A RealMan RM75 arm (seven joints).
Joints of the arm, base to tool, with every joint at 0 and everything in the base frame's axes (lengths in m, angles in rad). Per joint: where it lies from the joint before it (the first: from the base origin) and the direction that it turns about. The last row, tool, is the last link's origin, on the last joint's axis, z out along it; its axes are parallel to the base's.
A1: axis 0 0 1 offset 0 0 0.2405
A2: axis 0 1 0 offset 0 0 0
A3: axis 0 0 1 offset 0 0 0.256
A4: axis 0 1 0 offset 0 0 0
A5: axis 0 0 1 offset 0 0 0.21
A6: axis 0 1 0 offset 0 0 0
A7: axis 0 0 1 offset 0 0 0.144
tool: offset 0 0 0
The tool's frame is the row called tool.
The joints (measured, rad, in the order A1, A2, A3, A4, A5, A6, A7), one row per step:
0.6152 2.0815 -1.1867 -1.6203 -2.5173 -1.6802 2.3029
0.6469 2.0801 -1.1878 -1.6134 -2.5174 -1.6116 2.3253
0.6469 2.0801 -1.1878 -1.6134 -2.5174 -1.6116 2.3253
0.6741 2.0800 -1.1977 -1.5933 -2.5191 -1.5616 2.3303
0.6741 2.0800 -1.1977 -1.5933 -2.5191 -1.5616 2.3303
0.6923 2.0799 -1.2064 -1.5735 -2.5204 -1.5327 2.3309
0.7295 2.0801 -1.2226 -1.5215 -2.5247 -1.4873 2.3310
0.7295 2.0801 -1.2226 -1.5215 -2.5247 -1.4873 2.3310
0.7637 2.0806 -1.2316 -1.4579 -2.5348 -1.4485 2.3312
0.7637 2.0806 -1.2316 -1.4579 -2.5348 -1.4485 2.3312
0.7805 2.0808 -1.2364 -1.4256 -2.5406 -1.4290 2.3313
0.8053 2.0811 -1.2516 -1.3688 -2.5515 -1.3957 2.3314
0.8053 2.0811 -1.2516 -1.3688 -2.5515 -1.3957 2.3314
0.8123 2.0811 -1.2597 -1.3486 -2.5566 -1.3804 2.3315
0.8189 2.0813 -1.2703 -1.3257 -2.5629 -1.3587 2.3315
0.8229 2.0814 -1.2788 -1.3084 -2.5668 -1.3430 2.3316
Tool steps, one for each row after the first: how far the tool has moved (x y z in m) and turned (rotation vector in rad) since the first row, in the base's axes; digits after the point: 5 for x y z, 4 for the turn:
-0.01425 0.01268 0.00211 0.0617 0.0278 0.0330
-0.01425 0.01268 0.00211 0.0617 0.0278 0.0330
-0.02445 0.02157 -0.00019 0.0882 0.0399 0.0628
-0.02445 0.02157 -0.00019 0.0882 0.0399 0.0628
-0.03003 0.02678 -0.00320 0.0963 0.0442 0.0792
-0.03803 0.03585 -0.01145 0.0963 0.0465 0.0976
-0.03803 0.03585 -0.01145 0.0963 0.0465 0.0976
-0.04073 0.04443 -0.02014 0.0919 0.0428 0.0960
-0.04073 0.04443 -0.02014 0.0919 0.0428 0.0960
-0.04174 0.04854 -0.02459 0.0898 0.0393 0.0947
-0.04177 0.05438 -0.03374 0.0816 0.0267 0.0911
-0.04177 0.05438 -0.03374 0.0816 0.0267 0.0911
-0.04122 0.05644 -0.03724 0.0807 0.0201 0.0907
-0.04034 0.05896 -0.04129 0.0826 0.0125 0.0915
-0.03930 0.06057 -0.04450 0.0830 0.0067 0.0913

